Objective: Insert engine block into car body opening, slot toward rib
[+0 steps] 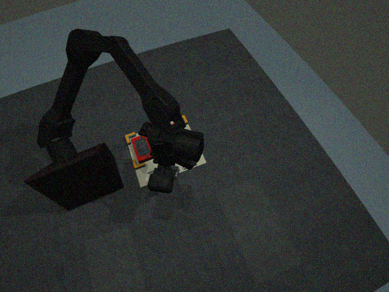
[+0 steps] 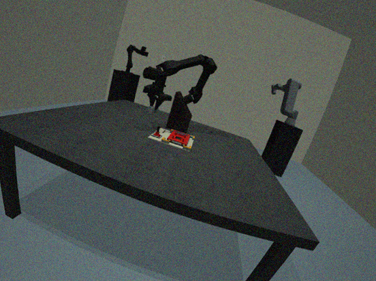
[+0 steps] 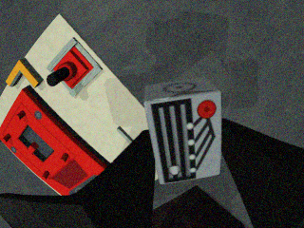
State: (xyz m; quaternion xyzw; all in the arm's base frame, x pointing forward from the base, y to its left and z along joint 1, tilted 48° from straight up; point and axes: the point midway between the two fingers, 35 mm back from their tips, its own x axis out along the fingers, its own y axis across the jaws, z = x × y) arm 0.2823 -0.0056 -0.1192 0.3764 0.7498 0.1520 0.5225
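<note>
The thin grey bar lies 170 mm to the left of my gripper tip and 120 mm below it. Round my gripper tip: black post: 70 mm ahead, 80 mm to the left, 90 mm below; then engine block: 10 mm below.
</note>
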